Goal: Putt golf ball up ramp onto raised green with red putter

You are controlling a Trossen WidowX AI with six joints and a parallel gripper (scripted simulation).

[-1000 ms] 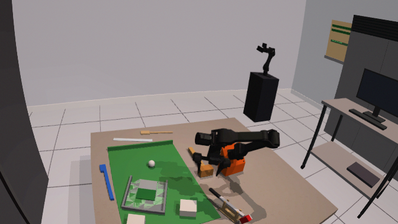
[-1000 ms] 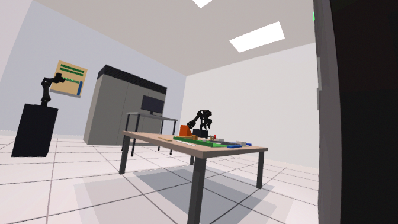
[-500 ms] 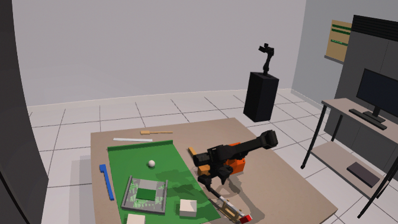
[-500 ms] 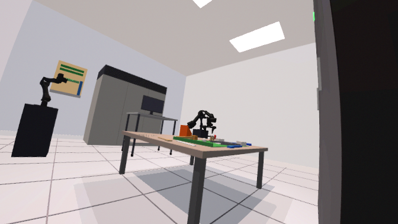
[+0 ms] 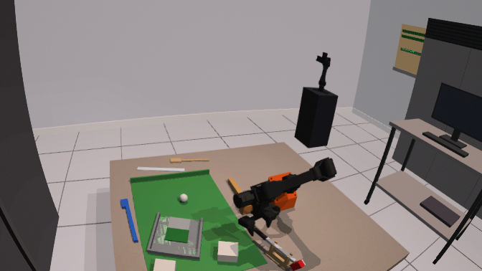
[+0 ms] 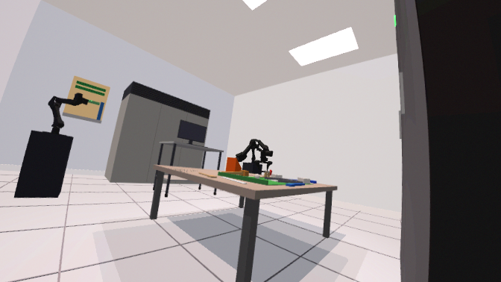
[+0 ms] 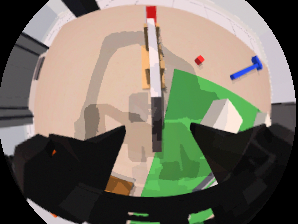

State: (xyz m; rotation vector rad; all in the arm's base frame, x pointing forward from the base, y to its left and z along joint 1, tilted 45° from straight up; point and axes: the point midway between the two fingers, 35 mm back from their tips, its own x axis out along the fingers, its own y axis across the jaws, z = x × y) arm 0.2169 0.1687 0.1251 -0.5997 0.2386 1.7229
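Right now the red putter is 110 mm to the left of my gripper tip, 40 mm behind it and 20 mm below it. Also, from my gripper tip: wooden stand (130 mm to the left, 40 mm below, 40 mm behind); white golf ball (370 mm to the right, 240 mm ahead, 50 mm below); green mat (260 mm ahead, 230 mm to the right, 70 mm below).
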